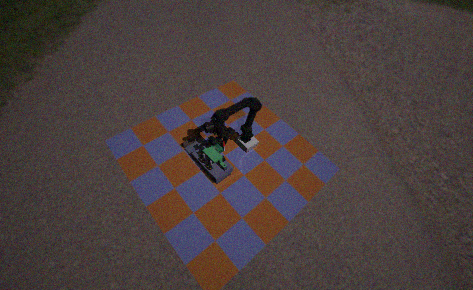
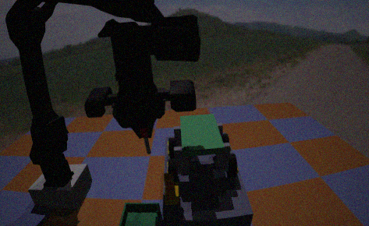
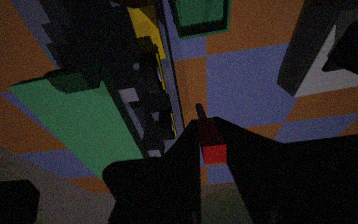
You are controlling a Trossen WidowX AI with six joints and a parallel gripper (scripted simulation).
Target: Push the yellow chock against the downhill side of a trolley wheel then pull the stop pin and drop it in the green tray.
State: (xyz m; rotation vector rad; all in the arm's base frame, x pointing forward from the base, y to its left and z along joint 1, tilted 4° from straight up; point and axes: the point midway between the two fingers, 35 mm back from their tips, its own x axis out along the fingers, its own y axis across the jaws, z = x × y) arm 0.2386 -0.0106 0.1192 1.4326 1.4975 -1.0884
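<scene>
The green tray is 160 mm below my gripper tip, 100 mm to the right of it and 20 mm behind it. Also, from my gripper tip: trolley: 100 mm ahead, 40 mm below, 10 mm to the left; then yellow chock: 70 mm to the right, 70 mm below, 40 mm ahead; then red-headed stop pin: right at my gripper tip.
</scene>
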